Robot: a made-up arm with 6 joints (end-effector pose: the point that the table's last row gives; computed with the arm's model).
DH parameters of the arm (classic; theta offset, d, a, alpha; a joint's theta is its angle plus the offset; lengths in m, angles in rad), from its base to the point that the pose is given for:
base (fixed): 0 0.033 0 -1.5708
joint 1: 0 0.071 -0.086 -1.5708
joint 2: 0 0.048 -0.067 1.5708
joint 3: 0 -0.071 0.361 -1.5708
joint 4: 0 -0.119 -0.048 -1.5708
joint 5: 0 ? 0.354 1.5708
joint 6: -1.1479 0 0.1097 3.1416
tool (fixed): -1.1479 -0.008 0 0
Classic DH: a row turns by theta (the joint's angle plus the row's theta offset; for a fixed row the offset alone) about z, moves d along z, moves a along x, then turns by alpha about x.
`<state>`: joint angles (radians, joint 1 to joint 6).
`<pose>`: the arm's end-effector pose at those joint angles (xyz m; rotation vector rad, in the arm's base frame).
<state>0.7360 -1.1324 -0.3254 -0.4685 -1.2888 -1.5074</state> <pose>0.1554 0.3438 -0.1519 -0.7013 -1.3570 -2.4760</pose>
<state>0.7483 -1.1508 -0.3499 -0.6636 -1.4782 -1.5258</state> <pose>0.1543 0.3304 -0.1565 -0.4250 -1.4019 -2.2951</pose>
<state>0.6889 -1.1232 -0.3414 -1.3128 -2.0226 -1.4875</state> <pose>0.2447 0.3032 -0.1734 0.6060 -1.6218 -1.8184</pose>
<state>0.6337 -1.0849 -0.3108 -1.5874 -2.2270 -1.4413</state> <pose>0.3038 0.3122 -0.1626 1.0680 -1.6711 -1.6098</pose>
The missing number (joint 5, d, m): 0.18
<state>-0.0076 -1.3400 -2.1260 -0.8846 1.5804 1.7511</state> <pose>-0.0225 -0.7865 0.1301 -2.4617 0.3896 -1.3070</pose>
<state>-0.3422 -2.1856 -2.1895 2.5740 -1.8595 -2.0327</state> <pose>-0.2019 -0.1702 0.2975 -2.0570 -0.2557 -0.4081</pose>
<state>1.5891 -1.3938 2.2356 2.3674 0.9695 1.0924</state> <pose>-0.4196 0.3226 -0.0210 -0.6554 -0.7602 0.8980</pose>
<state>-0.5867 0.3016 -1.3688 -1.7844 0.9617 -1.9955</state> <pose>-0.5605 0.2122 0.2859 1.9205 -0.0725 -1.2305</pose>
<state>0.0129 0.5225 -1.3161 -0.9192 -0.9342 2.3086</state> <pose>0.1392 -0.1658 0.6035 -0.3244 -1.0902 -2.1970</pose>
